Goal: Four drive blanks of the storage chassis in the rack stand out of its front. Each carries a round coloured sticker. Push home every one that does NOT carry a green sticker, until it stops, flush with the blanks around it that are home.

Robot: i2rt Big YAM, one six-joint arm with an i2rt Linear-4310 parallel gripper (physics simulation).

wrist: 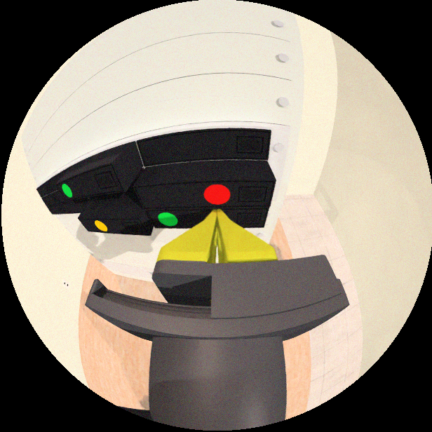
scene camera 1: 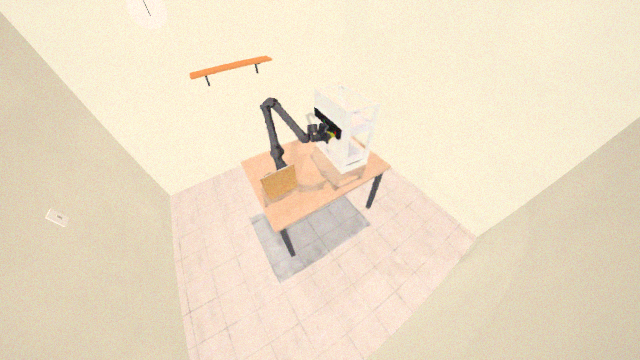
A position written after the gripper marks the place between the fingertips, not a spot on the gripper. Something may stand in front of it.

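You can see the gripper (wrist: 216,215), and there's a white rack (scene camera 1: 349,120) too, with the rack also showing in the wrist view (wrist: 212,87).
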